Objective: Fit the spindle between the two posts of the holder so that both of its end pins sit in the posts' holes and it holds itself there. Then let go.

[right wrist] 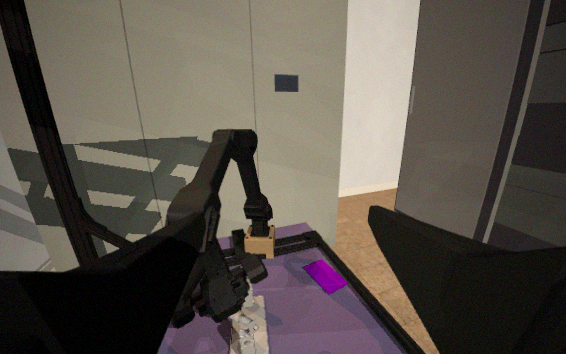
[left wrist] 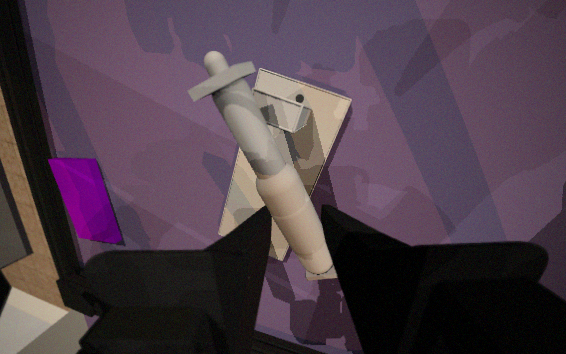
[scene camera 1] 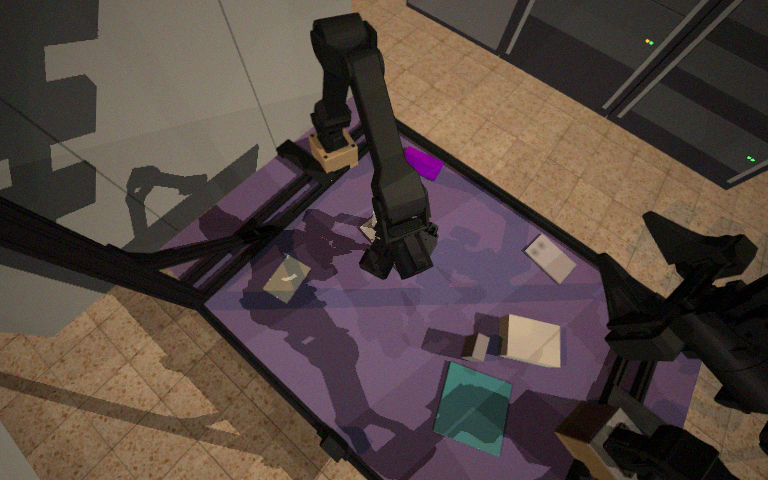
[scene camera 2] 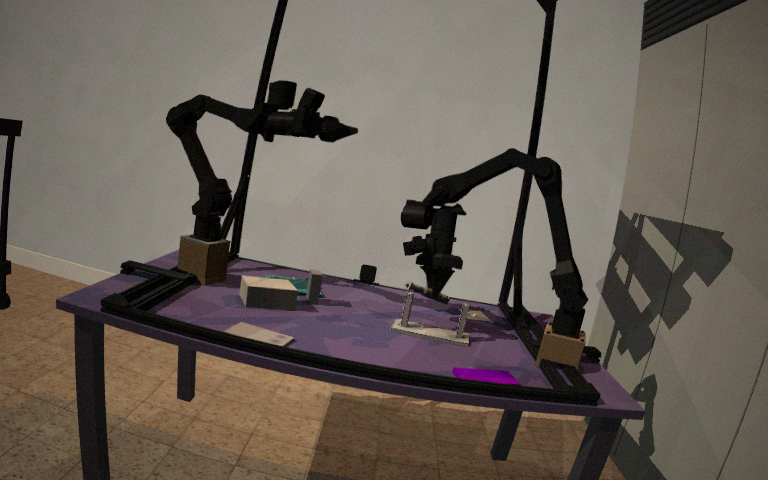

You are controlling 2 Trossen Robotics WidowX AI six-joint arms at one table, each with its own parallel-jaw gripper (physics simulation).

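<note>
My left gripper points down over the holder and is shut on the spindle, a grey and cream rod with a flange and a pin at its far end. The spindle hangs slanted at about the height of the post tops. Its flanged end lies beside one post, whose hole faces the camera. The holder is a pale base plate with two upright posts, mostly hidden under the arm in scene camera 1. My right gripper is open and empty, high above the table's other end.
A beige box, a small grey block and a teal sheet lie near the right arm's side. A grey plate, a magenta card and a tan tile lie flat on the table.
</note>
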